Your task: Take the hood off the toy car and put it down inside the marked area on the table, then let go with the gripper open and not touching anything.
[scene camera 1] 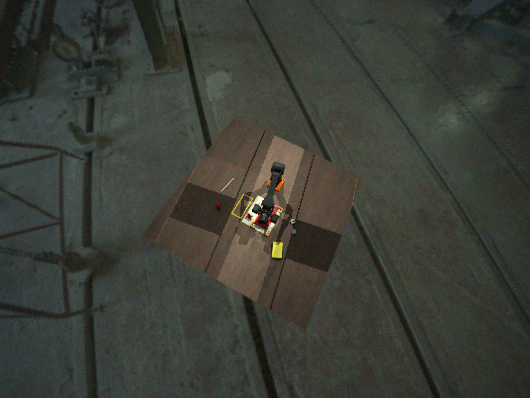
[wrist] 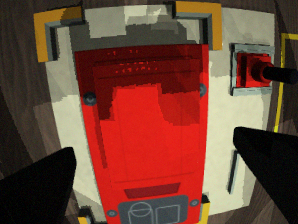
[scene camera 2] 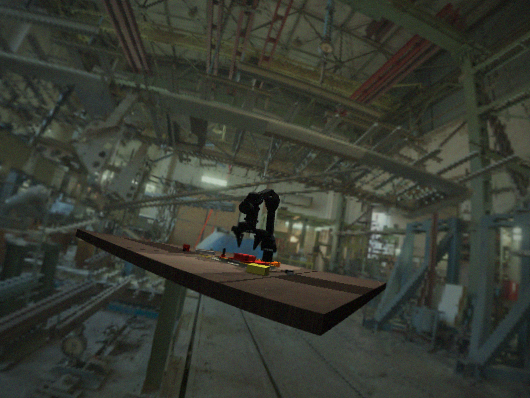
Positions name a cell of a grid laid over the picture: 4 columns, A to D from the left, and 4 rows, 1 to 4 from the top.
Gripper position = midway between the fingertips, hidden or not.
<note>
My gripper (wrist: C3) is open, holding nothing. Also in view: a red hood (wrist: C2).
</note>
